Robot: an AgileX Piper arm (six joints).
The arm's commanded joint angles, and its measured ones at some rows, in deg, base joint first. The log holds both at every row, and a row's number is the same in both.
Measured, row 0:
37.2, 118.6, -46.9, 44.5, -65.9, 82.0
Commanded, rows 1 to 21:
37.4, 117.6, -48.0, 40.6, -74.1, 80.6
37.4, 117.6, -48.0, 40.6, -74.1, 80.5
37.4, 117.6, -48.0, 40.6, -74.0, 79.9
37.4, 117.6, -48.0, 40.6, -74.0, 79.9
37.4, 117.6, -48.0, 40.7, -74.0, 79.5
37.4, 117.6, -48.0, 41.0, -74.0, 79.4
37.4, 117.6, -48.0, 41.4, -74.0, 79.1
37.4, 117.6, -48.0, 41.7, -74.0, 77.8
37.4, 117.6, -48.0, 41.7, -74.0, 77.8
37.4, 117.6, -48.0, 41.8, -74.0, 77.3
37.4, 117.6, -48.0, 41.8, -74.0, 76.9
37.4, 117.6, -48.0, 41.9, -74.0, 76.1
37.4, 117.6, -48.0, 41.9, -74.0, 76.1
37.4, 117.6, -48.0, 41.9, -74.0, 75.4
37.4, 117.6, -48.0, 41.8, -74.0, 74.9
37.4, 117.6, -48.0, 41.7, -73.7, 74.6
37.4, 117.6, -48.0, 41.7, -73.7, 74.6
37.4, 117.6, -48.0, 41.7, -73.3, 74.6
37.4, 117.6, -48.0, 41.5, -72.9, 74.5
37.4, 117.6, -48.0, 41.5, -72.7, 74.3
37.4, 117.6, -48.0, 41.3, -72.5, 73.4
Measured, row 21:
37.6, 118.5, -46.9, 43.5, -67.8, 75.4
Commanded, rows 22 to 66:
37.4, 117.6, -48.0, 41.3, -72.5, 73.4
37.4, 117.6, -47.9, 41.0, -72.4, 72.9
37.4, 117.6, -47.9, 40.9, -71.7, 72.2
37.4, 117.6, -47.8, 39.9, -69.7, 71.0
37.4, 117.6, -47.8, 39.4, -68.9, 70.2
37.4, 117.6, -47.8, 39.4, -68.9, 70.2
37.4, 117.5, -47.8, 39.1, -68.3, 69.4
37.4, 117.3, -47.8, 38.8, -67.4, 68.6
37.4, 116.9, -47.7, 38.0, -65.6, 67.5
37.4, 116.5, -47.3, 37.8, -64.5, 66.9
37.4, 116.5, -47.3, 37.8, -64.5, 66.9
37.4, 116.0, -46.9, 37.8, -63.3, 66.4
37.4, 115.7, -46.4, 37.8, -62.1, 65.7
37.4, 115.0, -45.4, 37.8, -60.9, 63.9
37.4, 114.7, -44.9, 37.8, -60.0, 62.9
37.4, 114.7, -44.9, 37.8, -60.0, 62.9
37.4, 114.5, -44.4, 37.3, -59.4, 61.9
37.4, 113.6, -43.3, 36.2, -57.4, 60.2
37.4, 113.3, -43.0, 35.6, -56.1, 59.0
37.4, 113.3, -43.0, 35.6, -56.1, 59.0
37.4, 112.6, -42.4, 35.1, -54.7, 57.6
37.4, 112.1, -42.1, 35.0, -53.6, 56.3
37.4, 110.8, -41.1, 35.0, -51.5, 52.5
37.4, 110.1, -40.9, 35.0, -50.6, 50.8
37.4, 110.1, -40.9, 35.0, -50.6, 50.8
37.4, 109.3, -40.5, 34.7, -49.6, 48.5
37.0, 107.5, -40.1, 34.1, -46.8, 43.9
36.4, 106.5, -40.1, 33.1, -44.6, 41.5
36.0, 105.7, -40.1, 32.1, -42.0, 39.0
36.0, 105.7, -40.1, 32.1, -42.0, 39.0
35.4, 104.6, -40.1, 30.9, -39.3, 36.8
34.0, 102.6, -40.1, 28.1, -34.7, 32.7
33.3, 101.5, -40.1, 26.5, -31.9, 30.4
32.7, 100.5, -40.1, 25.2, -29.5, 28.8
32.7, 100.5, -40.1, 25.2, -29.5, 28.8
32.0, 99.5, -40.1, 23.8, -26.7, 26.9
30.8, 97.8, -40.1, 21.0, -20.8, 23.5
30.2, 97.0, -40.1, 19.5, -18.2, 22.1
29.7, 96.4, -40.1, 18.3, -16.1, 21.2
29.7, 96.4, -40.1, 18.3, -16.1, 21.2
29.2, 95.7, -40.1, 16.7, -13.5, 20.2
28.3, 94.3, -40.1, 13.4, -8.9, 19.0
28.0, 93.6, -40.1, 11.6, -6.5, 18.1
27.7, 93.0, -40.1, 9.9, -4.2, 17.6
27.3, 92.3, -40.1, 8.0, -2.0, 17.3
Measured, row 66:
28.0, 93.7, -40.2, 11.8, -6.4, 19.2
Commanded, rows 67 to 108:
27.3, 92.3, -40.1, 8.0, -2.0, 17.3
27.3, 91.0, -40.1, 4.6, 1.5, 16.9
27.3, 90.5, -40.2, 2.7, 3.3, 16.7
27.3, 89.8, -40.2, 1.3, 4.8, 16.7
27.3, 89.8, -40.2, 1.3, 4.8, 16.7
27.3, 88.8, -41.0, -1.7, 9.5, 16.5
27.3, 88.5, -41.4, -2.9, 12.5, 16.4
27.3, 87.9, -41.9, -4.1, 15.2, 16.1
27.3, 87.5, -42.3, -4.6, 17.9, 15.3
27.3, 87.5, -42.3, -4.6, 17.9, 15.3
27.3, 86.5, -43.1, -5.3, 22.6, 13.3
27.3, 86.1, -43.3, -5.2, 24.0, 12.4
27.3, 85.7, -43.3, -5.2, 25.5, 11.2
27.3, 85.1, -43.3, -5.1, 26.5, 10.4
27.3, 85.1, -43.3, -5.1, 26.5, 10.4
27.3, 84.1, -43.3, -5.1, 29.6, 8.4
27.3, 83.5, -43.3, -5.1, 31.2, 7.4
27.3, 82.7, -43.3, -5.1, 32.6, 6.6
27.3, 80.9, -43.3, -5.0, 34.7, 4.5
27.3, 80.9, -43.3, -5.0, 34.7, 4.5
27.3, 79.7, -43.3, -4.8, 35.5, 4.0
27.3, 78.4, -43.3, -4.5, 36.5, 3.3
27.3, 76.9, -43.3, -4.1, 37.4, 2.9
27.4, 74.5, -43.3, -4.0, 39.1, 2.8
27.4, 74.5, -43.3, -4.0, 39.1, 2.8
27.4, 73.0, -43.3, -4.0, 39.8, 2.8
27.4, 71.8, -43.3, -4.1, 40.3, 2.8
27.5, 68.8, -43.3, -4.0, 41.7, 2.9
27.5, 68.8, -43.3, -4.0, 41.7, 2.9
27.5, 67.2, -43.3, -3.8, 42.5, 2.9
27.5, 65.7, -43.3, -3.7, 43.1, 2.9
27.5, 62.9, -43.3, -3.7, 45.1, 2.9
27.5, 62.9, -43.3, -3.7, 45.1, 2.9
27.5, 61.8, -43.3, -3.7, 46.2, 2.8
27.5, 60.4, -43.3, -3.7, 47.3, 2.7
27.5, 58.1, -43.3, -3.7, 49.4, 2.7
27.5, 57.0, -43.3, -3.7, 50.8, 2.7
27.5, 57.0, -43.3, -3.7, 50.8, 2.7
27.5, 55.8, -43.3, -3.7, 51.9, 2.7
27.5, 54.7, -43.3, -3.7, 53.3, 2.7
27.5, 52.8, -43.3, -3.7, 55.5, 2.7
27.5, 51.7, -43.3, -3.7, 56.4, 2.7
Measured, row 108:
27.7, 54.4, -43.1, -4.0, 53.1, 3.2
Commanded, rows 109 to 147:
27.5, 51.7, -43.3, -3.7, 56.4, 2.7
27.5, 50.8, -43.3, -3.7, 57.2, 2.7
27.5, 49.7, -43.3, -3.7, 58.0, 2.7
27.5, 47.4, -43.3, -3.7, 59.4, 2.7
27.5, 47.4, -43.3, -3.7, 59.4, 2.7
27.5, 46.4, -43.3, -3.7, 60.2, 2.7
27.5, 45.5, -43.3, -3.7, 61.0, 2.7
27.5, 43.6, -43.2, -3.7, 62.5, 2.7
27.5, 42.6, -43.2, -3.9, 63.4, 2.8
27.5, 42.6, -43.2, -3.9, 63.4, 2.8
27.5, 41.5, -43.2, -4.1, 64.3, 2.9
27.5, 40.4, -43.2, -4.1, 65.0, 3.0
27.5, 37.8, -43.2, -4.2, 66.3, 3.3
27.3, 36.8, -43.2, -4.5, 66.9, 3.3
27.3, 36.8, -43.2, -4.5, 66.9, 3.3
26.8, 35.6, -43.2, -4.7, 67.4, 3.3
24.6, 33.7, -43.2, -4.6, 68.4, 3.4
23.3, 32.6, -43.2, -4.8, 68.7, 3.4
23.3, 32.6, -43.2, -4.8, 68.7, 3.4
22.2, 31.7, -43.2, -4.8, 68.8, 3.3
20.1, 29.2, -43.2, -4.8, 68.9, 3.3
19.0, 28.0, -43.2, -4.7, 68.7, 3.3
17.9, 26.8, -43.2, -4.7, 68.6, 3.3
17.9, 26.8, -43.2, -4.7, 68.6, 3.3
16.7, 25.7, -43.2, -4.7, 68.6, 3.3
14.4, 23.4, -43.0, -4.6, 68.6, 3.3
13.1, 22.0, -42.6, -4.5, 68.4, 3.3
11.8, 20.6, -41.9, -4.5, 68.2, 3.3
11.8, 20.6, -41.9, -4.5, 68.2, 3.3
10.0, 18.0, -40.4, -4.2, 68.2, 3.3
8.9, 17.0, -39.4, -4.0, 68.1, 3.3
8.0, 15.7, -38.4, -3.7, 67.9, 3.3
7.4, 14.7, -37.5, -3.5, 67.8, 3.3
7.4, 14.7, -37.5, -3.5, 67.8, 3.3
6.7, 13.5, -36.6, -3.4, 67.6, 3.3
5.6, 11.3, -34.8, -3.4, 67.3, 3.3
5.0, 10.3, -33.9, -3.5, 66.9, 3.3
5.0, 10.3, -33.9, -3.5, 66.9, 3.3
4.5, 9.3, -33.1, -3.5, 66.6, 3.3
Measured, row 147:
6.0, 12.0, -35.1, -3.6, 67.9, 3.2
